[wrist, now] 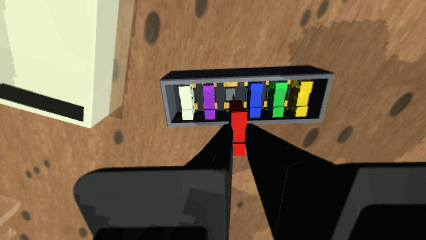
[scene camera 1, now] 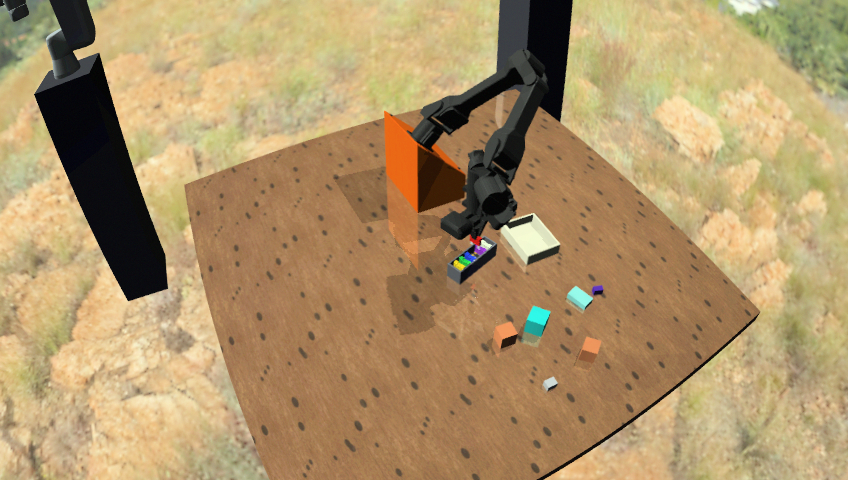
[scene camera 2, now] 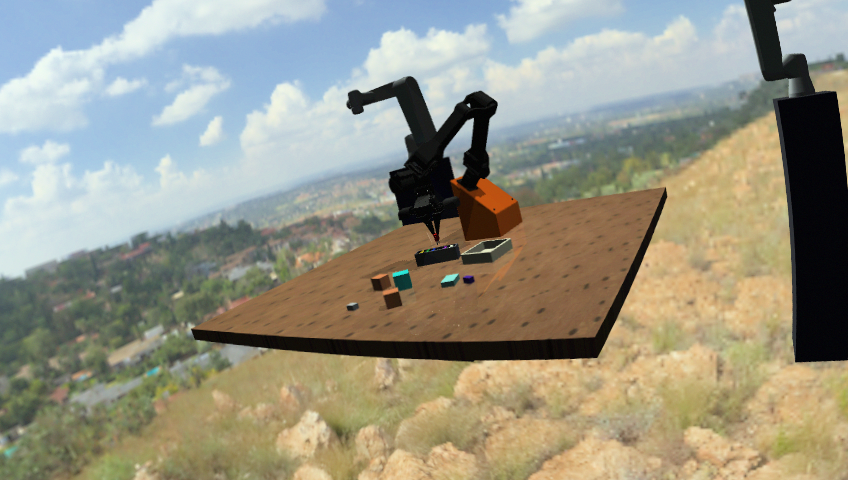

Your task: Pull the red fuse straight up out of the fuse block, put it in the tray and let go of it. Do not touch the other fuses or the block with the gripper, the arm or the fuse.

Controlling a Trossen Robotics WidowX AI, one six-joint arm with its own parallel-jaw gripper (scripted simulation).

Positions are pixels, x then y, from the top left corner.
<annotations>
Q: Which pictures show my gripper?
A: The wrist view, scene camera 1 and scene camera 2: all of them.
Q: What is my gripper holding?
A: A red fuse.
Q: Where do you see a cream tray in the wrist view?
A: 63, 63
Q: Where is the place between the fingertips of my gripper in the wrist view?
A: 237, 130
</annotations>
